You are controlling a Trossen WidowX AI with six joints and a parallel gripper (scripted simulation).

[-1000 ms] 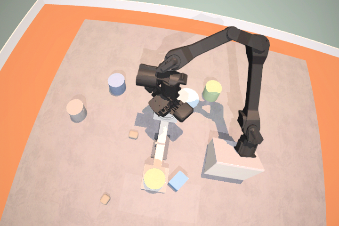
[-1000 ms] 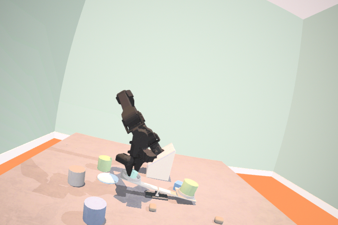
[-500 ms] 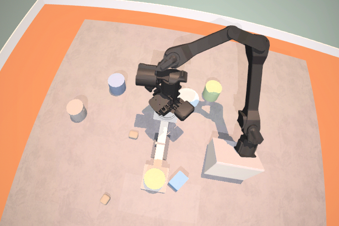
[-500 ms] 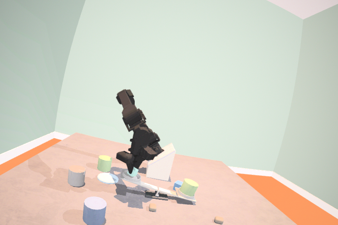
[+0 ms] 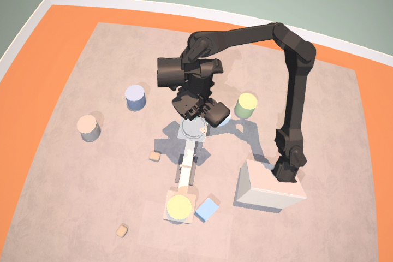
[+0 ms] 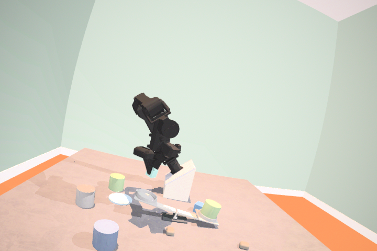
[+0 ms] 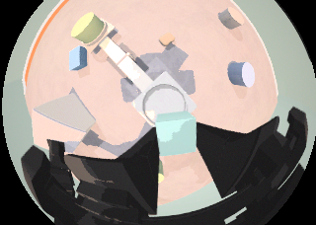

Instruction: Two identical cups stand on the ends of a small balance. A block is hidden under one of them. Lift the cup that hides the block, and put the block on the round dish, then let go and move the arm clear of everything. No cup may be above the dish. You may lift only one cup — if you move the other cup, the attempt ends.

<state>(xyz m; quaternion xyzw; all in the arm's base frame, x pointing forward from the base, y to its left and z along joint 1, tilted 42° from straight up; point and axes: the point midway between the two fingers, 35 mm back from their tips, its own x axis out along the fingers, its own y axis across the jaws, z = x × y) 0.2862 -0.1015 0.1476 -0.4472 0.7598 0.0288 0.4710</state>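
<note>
Right now my gripper tip is 17 cm above the round light blue dish, 10 cm to the left of it and 9 cm past it. The rest, counted from my gripper tip: blue block 26 cm to the left, 15 cm below, 5 cm behind; lilac-blue cylinder 23 cm ahead, 13 cm to the right, 13 cm below; pale green block 1 cm above.
</note>
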